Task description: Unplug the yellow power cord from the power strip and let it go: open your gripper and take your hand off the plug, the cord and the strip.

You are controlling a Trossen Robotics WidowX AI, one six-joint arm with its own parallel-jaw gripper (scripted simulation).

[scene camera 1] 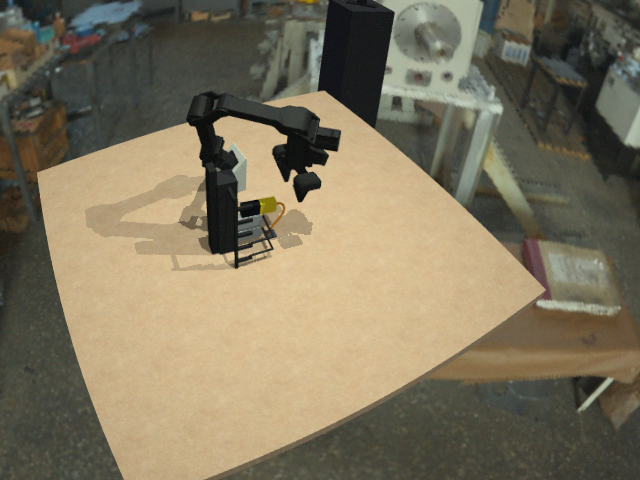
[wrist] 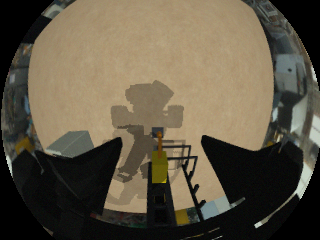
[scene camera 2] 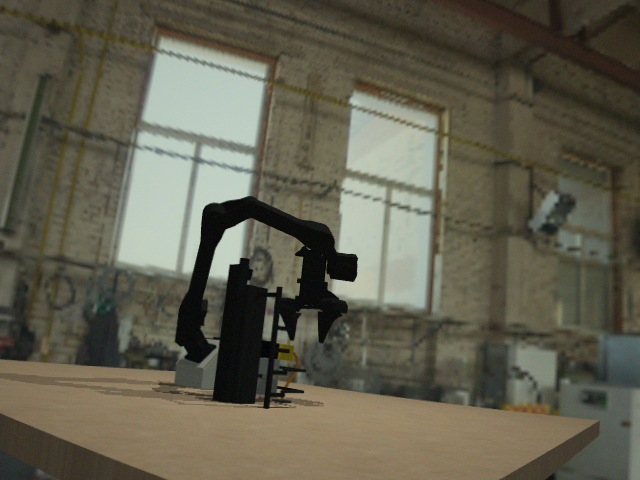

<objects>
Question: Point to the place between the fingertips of the gripper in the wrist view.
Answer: At 163,140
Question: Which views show the gripper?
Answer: Scene camera 1, the wrist view and scene camera 2: all of them.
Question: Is the gripper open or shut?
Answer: Open.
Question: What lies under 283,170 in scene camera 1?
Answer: The gripper.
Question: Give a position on a power strip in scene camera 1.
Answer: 223,198
</objects>
